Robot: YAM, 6 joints.
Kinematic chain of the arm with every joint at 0, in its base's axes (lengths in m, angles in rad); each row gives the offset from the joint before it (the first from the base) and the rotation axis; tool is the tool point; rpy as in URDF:
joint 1: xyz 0 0 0.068 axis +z
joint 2: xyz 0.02 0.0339 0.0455 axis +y
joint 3: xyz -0.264 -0.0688 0 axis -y
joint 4: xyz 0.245 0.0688 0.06 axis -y
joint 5: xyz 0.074 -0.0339 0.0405 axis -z
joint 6: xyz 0.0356 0 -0.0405 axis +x
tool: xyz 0 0 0 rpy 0 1.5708 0
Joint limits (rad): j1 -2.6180..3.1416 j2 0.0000..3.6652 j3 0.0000..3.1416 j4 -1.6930..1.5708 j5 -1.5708..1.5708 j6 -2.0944..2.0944
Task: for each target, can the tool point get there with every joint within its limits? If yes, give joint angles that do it. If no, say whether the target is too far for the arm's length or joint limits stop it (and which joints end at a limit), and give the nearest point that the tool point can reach.
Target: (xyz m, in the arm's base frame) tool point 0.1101 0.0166 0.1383
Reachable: yes | joints 0.3530 0.9168 0.3376 -0.8752 0.6849 0.1954
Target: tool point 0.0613 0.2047 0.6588
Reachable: yes | joints 1.1900 2.0217 2.8170 1.2865 -0.5684 0.8522
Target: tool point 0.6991 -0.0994 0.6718
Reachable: no: too far | nearest point 0.5004 -0.0711 0.5085 | short by 0.259 m
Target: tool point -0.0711 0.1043 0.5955
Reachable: yes | joints -0.8938 0.5546 1.5185 0.7171 -0.2826 0.5872
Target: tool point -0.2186 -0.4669 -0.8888
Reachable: no: too far | nearest point -0.1504 -0.3213 -0.3644 | short by 0.548 m
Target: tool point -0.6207 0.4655 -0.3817
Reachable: no: too far | nearest point -0.4373 0.3280 -0.2238 | short by 0.278 m
